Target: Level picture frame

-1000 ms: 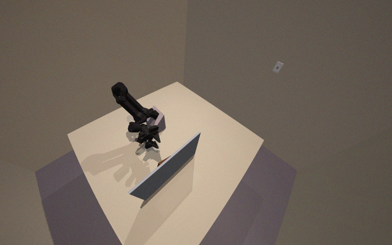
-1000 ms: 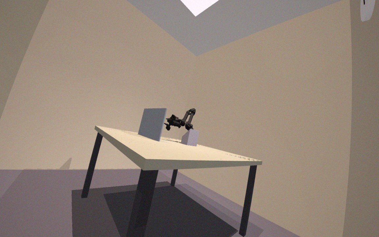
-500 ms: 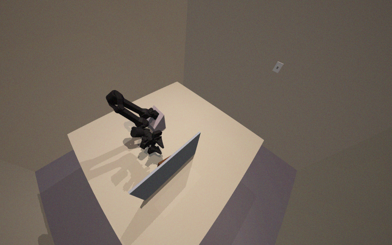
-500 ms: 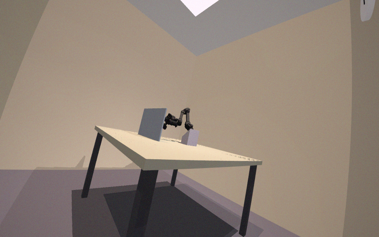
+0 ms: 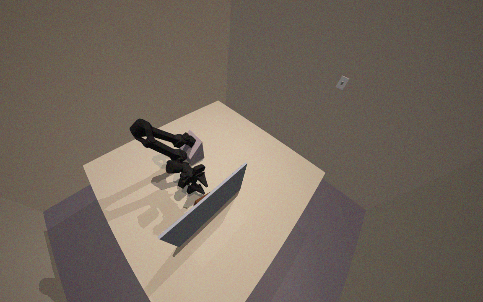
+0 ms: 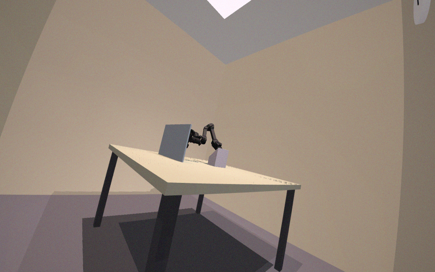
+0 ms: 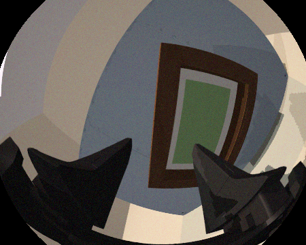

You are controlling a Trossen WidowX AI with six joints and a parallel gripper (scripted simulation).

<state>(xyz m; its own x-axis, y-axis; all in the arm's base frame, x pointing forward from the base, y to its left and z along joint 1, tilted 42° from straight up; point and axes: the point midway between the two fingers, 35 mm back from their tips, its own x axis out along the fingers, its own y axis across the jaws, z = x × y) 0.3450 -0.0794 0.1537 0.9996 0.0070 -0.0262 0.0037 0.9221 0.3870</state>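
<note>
Now: gripper tip 5 cm short of the picture frame, 2 cm to the left of it and 5 cm above it. The rest, counted from my gripper tip: wall panel (6 cm ahead, 2 cm to the right, 5 cm below).
</note>
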